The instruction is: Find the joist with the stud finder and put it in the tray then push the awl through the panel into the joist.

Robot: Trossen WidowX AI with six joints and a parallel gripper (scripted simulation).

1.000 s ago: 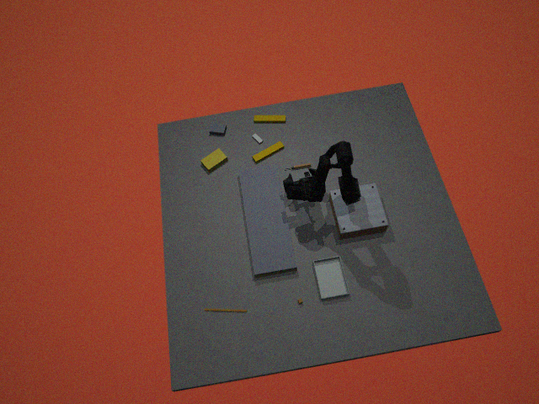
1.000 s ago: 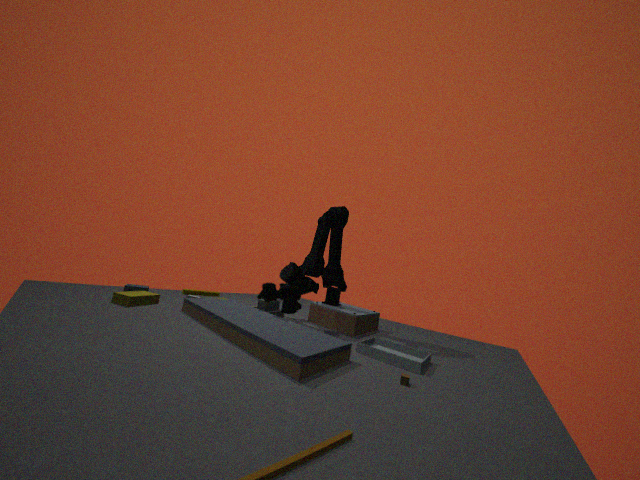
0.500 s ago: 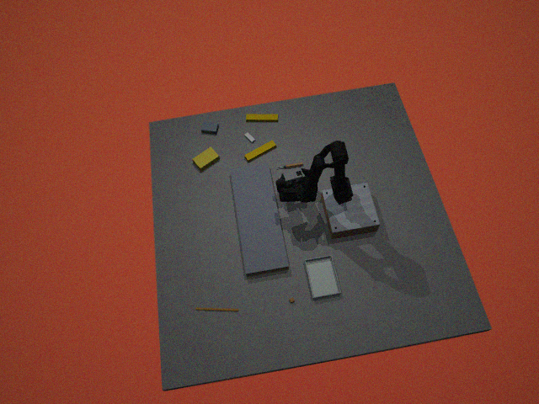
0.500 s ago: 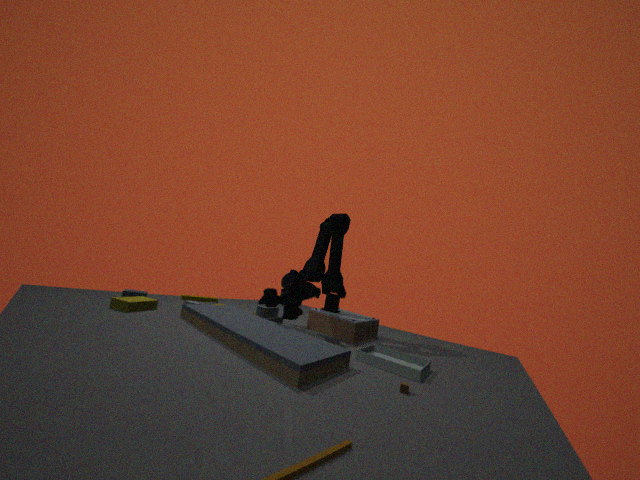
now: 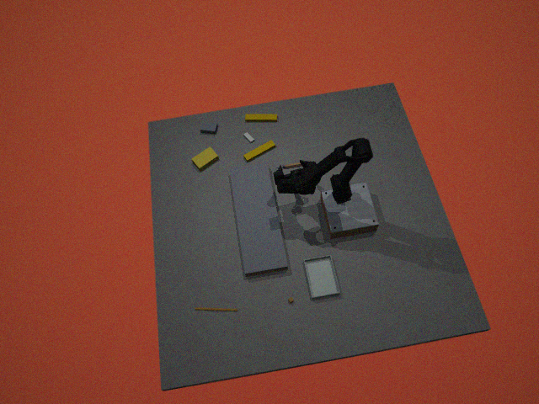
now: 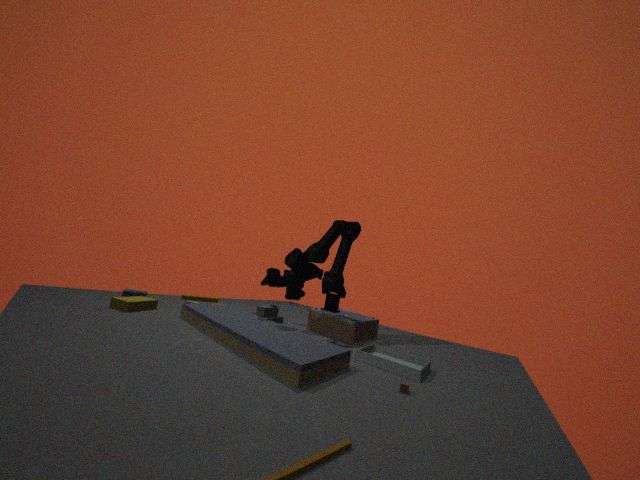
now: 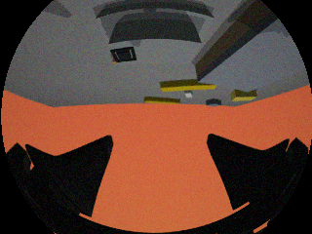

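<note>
My gripper tip is 9 cm above the stud finder, 2 cm past it and 1 cm to the right of it. Round my gripper tip: white piece (30 cm to the right, 13 cm below, 10 cm ahead); awl (13 cm below, 7 cm to the right, 1 cm behind); tray (49 cm to the left, 12 cm below, 6 cm ahead).
</note>
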